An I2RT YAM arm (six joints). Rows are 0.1 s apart.
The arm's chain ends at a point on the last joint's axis. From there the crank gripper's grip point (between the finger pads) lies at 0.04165 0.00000 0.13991 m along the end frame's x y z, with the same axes.
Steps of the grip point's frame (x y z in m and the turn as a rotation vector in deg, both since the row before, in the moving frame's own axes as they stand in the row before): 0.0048 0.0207 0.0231 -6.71 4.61 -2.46; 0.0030 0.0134 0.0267 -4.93 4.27 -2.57; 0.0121 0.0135 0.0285 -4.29 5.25 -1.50; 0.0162 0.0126 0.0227 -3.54 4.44 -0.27; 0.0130 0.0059 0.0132 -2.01 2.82 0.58; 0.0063 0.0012 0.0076 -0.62 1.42 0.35; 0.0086 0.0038 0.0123 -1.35 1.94 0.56; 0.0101 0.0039 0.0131 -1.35 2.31 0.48; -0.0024 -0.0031 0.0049 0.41 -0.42 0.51; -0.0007 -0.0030 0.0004 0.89 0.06 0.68
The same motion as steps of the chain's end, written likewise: -0.0066 0.0066 0.0277 -6.71 4.61 -2.46; -0.0075 0.0036 0.0306 -4.93 4.27 -2.57; -0.0006 0.0044 0.0332 -4.29 5.25 -1.50; 0.0055 0.0043 0.0266 -3.54 4.44 -0.27; 0.0062 0.0006 0.0155 -2.01 2.82 0.58; 0.0029 -0.0006 0.0087 -0.62 1.42 0.35; 0.0039 0.0001 0.0138 -1.35 1.94 0.56; 0.0045 0.0003 0.0149 -1.35 2.31 0.48; -0.0014 -0.0025 0.0046 0.41 -0.42 0.51; -0.0009 -0.0013 0.0005 0.89 0.06 0.68
